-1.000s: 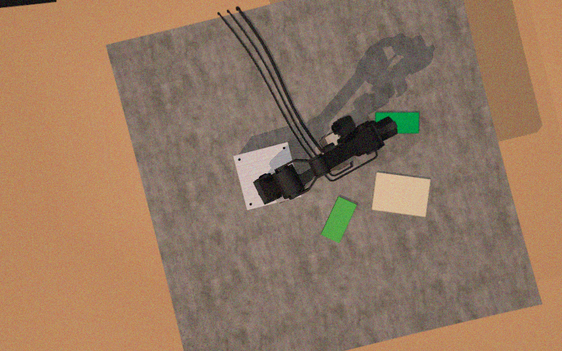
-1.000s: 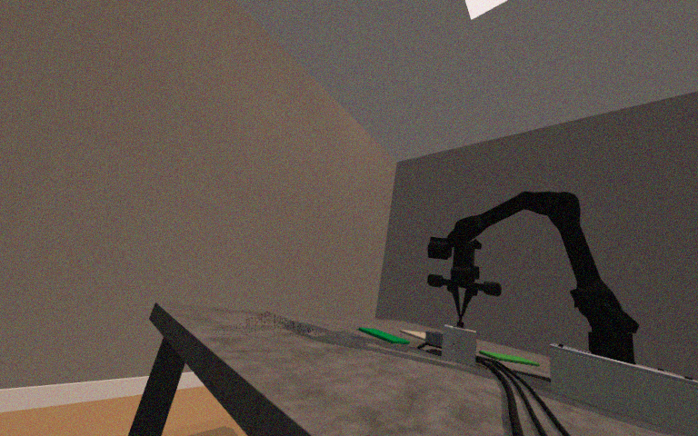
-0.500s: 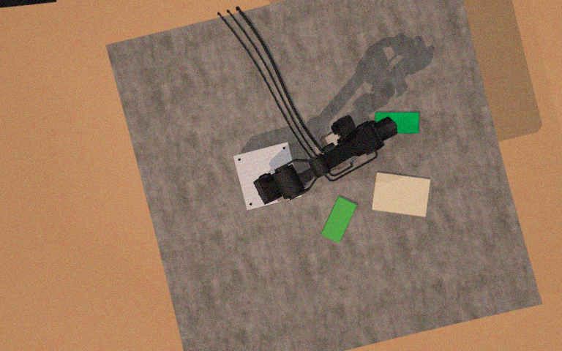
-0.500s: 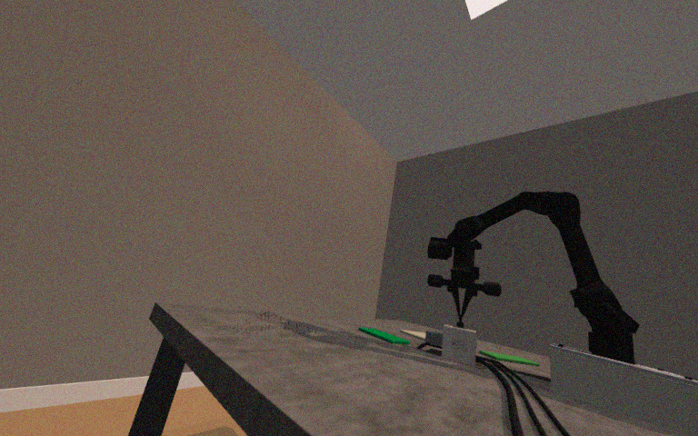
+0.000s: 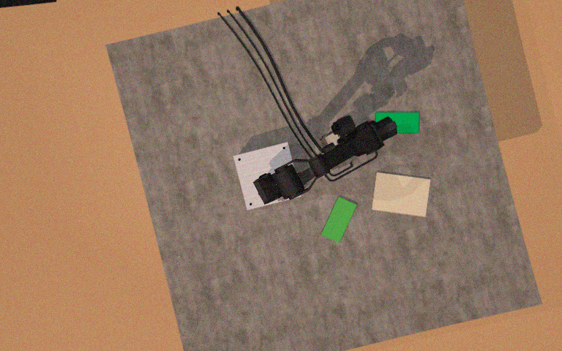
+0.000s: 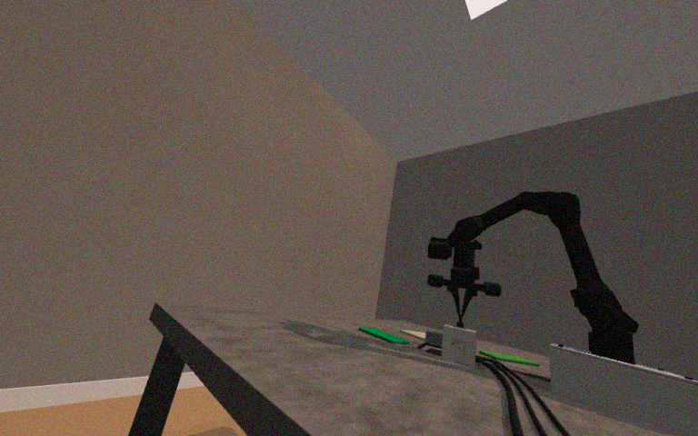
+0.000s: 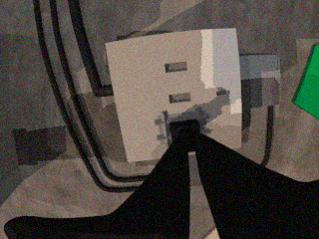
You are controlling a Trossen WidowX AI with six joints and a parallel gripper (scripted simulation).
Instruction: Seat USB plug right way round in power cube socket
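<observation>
The black USB plug is 20 mm below my gripper tip. From my gripper tip the other things lie so: beige card 210 mm to the right, 190 mm ahead, 100 mm below.
</observation>
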